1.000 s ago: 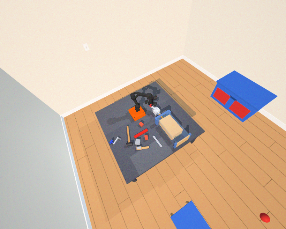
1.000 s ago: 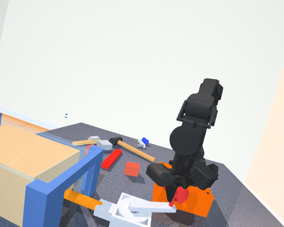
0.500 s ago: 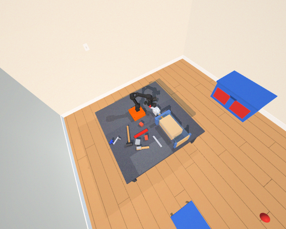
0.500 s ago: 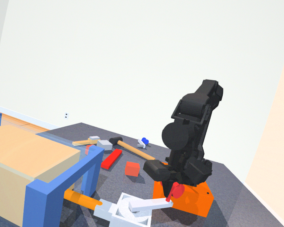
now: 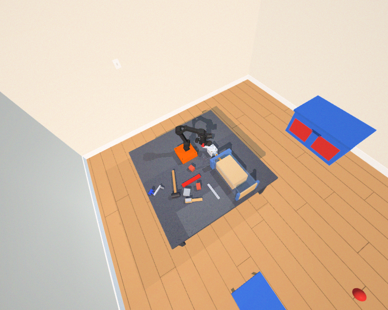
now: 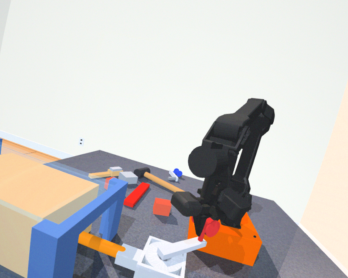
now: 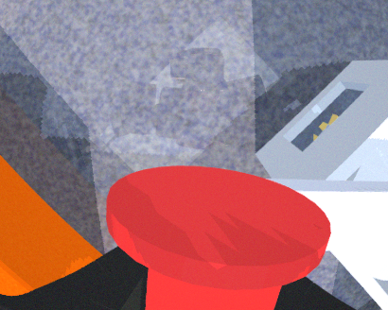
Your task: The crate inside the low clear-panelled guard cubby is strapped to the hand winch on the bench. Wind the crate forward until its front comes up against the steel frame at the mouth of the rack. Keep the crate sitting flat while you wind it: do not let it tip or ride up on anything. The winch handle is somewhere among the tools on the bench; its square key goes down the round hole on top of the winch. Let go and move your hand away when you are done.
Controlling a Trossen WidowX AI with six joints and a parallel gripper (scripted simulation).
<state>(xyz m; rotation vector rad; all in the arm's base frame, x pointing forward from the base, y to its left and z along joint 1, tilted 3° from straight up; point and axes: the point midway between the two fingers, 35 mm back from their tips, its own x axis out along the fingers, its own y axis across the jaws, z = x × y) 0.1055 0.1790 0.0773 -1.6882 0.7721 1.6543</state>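
Right now the winch handle is 30 mm ahead of my gripper tip, 30 mm to the left of it and 10 mm below it. Round my gripper tip: blue frame (230 mm ahead, 70 mm to the left, 10 mm below); white winch (60 mm ahead, 60 mm to the left, 80 mm below); red knob (20 mm above).
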